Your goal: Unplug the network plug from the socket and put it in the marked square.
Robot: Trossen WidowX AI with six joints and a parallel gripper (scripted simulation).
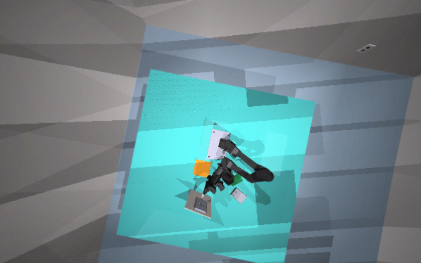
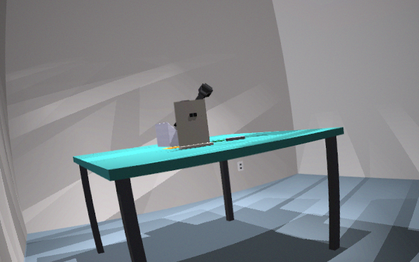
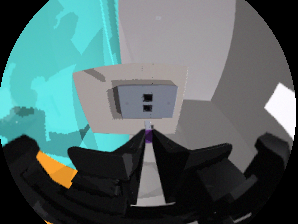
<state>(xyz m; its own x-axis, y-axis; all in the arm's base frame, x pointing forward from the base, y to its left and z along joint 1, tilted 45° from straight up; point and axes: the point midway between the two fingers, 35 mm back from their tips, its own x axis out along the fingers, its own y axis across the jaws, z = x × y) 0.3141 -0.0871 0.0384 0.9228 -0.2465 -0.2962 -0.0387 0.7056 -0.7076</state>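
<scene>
Now: gripper tip 11 cm past the orange marked square, 5 cm to the left of it and 16 cm above it. From my gripper tip the other things lie so: green patch: 9 cm behind, 23 cm to the left, 16 cm below; then network plug: 1 cm ahead; then grey upright panel: 9 cm ahead, 1 cm to the right, 6 cm below.
</scene>
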